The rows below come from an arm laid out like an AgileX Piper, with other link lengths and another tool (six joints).
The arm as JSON. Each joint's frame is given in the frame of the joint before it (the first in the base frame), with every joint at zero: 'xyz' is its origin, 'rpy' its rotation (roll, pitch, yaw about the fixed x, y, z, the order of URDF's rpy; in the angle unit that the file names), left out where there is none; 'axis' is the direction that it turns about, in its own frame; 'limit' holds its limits. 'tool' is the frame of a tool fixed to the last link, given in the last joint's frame.
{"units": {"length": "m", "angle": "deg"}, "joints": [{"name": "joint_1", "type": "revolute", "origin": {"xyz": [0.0, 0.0, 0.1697]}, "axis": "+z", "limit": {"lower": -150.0, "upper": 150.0}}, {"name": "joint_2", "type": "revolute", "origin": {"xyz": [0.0, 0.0, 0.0]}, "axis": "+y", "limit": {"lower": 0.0, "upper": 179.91}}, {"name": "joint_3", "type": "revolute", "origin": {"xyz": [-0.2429, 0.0, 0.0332]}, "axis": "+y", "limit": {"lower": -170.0, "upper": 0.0}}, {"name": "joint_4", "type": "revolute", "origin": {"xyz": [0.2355, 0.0, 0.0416]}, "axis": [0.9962, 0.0, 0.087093], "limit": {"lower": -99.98, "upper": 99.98}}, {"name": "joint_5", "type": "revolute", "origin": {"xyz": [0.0, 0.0, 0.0]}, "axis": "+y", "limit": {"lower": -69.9, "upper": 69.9}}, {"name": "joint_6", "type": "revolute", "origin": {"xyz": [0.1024, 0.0, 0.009]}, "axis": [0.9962, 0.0, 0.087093], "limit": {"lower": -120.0, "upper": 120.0}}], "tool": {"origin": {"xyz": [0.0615, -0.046, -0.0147], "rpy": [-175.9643, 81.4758, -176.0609]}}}
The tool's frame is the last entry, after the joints.
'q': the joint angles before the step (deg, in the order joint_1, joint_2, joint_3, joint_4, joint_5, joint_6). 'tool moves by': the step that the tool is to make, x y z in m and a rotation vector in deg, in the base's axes. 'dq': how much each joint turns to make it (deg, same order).
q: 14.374 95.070 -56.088 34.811 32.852 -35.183
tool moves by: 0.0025 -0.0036 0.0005 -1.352 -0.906 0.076
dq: 0.001 0.016 -0.007 -1.872 -0.900 0.660
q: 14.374 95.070 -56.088 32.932 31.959 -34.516
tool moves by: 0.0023 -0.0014 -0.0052 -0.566 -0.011 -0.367
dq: 0.002 1.078 0.017 -0.236 -1.145 -0.010
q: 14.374 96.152 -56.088 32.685 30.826 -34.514
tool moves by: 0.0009 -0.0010 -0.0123 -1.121 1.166 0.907
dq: -0.006 2.282 0.011 0.008 -0.601 -1.382
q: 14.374 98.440 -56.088 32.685 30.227 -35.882
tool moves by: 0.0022 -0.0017 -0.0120 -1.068 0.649 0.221
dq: -0.002 2.335 -0.008 -0.005 -1.405 -0.939
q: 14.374 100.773 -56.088 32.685 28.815 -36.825
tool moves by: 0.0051 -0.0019 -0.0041 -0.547 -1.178 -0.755
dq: -0.003 1.089 0.008 0.261 -2.366 -0.455
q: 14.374 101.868 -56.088 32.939 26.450 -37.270
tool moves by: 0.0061 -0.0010 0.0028 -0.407 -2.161 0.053
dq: 0.001 -0.013 -0.091 0.430 -1.892 -1.295
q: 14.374 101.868 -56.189 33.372 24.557 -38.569
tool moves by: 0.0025 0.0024 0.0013 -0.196 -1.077 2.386
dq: 0.004 -0.010 0.011 2.053 0.031 -4.346
